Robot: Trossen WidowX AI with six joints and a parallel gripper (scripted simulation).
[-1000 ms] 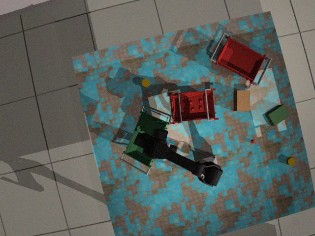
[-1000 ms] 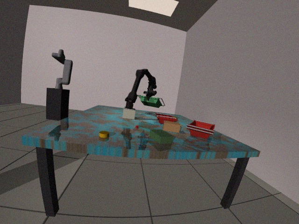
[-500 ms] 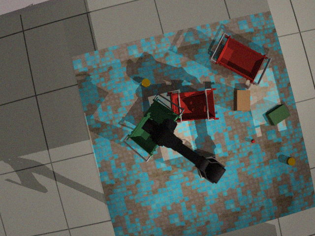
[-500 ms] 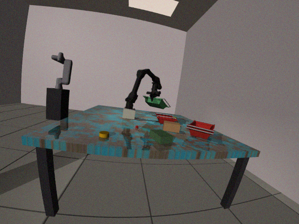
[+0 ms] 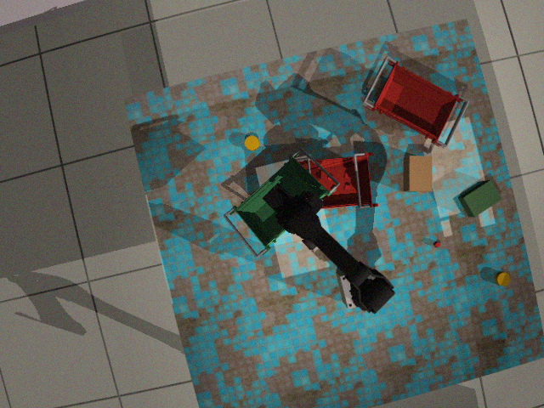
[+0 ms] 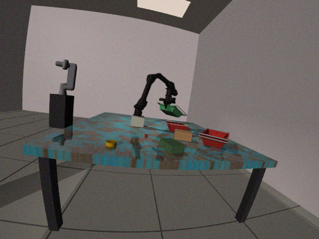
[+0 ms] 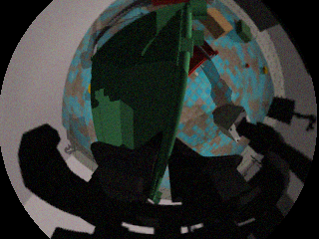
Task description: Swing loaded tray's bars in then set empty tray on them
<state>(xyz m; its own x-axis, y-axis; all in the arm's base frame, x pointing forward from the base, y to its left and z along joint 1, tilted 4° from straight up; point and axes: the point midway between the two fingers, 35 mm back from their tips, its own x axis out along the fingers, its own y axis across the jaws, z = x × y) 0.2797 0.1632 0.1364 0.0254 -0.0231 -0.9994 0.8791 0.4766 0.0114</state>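
Right now my gripper tip is 7 cm short of the green tray and 3 cm to the right of it. Round my gripper tip: tan box: 5 cm ahead, 46 cm to the right, 14 cm below; then small red cube: 21 cm behind, 48 cm to the right, 17 cm below; then green block: 9 cm behind, 67 cm to the right, 15 cm below.
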